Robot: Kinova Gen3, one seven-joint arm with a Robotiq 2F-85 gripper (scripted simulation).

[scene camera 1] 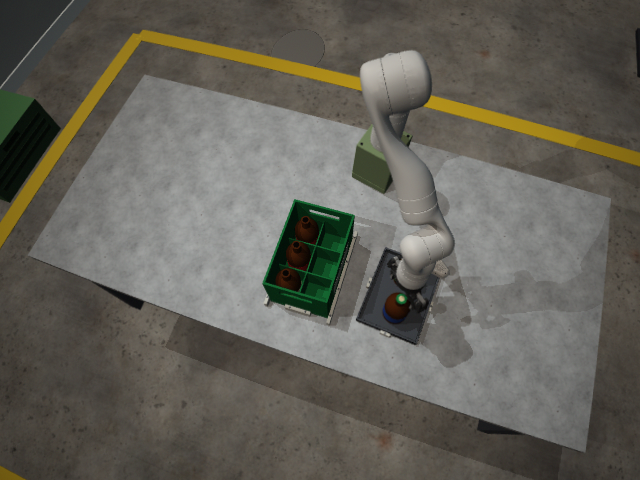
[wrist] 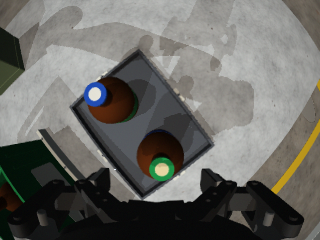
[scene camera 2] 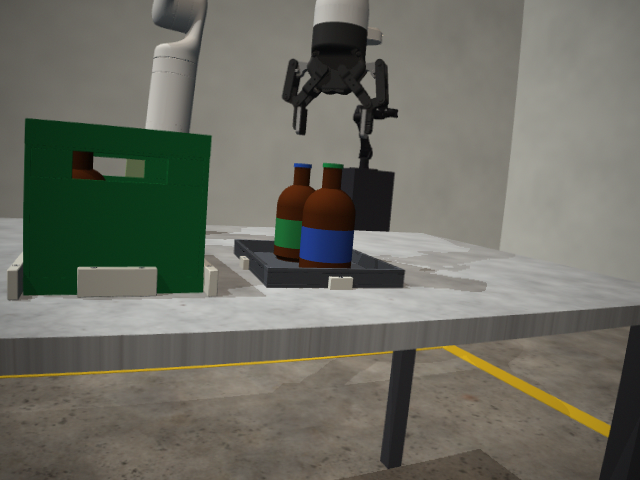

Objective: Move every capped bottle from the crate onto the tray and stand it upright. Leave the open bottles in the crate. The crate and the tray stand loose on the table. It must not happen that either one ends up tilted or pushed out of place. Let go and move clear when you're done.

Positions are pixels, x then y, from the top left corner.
Labels:
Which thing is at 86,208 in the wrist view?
My gripper.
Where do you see a tray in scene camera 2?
At 367,272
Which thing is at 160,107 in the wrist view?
A tray.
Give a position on a tray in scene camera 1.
409,330

